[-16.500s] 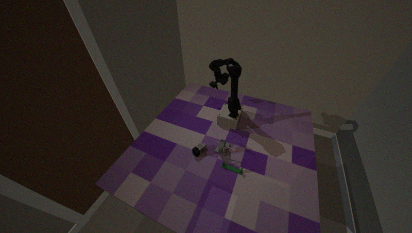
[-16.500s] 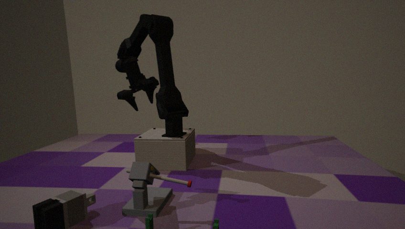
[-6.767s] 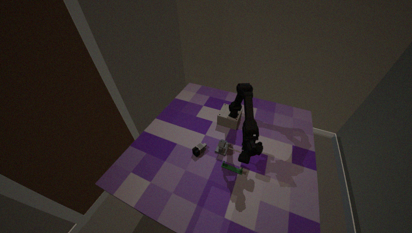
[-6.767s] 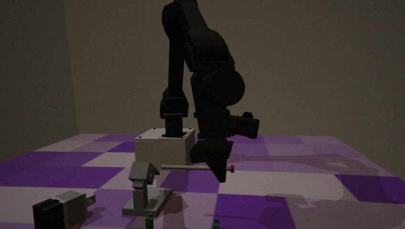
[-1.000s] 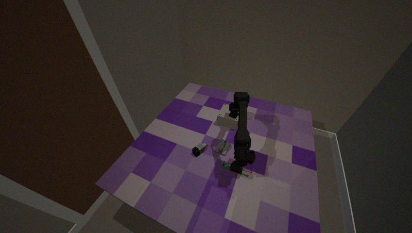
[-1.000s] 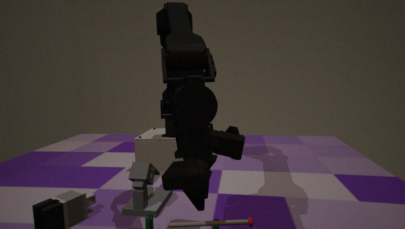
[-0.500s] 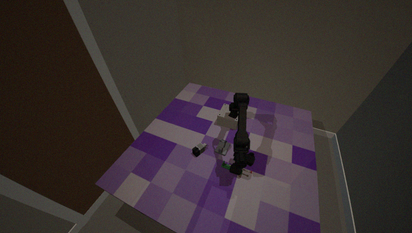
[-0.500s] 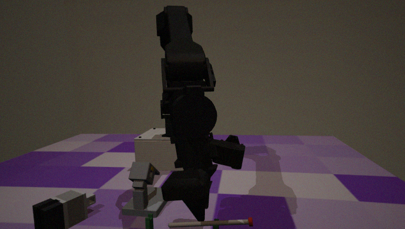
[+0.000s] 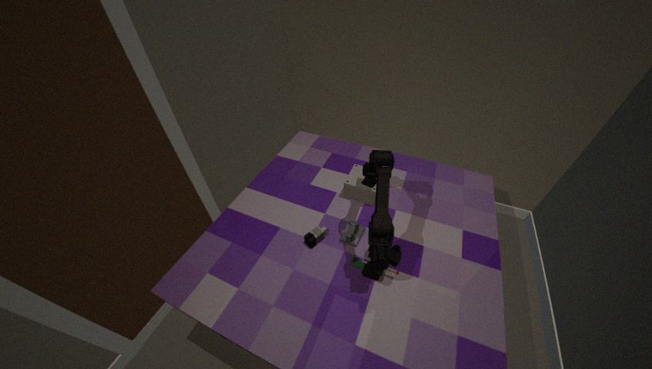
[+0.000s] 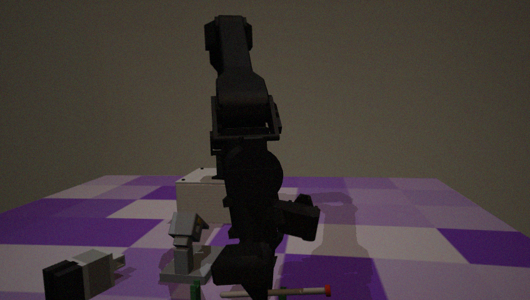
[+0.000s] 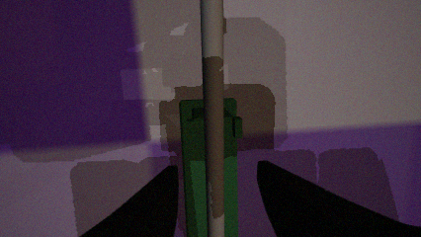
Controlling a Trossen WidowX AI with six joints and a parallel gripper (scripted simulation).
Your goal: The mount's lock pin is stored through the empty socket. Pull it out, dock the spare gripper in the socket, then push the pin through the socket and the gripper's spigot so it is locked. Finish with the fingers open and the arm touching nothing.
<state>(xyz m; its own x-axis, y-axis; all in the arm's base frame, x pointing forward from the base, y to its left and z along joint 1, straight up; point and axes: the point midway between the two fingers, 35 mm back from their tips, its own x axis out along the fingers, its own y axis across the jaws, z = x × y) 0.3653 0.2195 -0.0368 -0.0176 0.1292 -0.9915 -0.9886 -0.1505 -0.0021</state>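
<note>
My gripper tip is now 40 mm to the left of the green rack and 10 mm above it. Round my gripper tip: grey mount (170 mm to the right, 90 mm behind, 20 mm above); spare gripper (290 mm to the right, 10 mm below).
</note>
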